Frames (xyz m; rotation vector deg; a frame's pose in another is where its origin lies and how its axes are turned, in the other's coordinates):
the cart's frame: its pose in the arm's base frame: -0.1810 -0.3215 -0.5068 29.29 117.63 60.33
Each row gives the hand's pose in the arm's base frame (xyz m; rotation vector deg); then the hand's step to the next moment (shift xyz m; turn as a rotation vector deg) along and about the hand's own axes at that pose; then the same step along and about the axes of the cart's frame.
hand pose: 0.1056 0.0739 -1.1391 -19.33 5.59 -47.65
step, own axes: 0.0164 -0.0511 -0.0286 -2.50 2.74 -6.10
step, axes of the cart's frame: -0.0086 -0.0376 -0.0470 4.95 -4.37 2.72
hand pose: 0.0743 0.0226 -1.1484 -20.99 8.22 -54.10
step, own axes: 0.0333 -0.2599 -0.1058 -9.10 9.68 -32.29
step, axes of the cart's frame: 0.0115 -0.1136 -0.2585 22.39 -24.99 9.66
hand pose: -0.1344 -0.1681 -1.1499 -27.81 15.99 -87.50
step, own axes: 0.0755 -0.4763 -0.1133 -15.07 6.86 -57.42
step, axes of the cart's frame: 0.1890 0.0593 -0.4540 42.81 -40.95 7.85
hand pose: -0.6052 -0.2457 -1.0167 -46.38 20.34 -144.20
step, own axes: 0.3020 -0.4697 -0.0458 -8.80 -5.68 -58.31
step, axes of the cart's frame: 0.2932 0.3758 -0.2945 50.53 -30.87 1.81
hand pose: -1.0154 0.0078 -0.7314 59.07 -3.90 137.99
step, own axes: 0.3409 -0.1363 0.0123 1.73 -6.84 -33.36
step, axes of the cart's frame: 0.1472 0.3337 -0.0439 32.33 -10.81 0.90
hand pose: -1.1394 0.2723 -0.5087 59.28 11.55 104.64
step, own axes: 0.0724 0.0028 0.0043 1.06 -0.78 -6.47
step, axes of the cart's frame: 0.0218 0.0691 0.0047 6.46 -1.34 -0.29
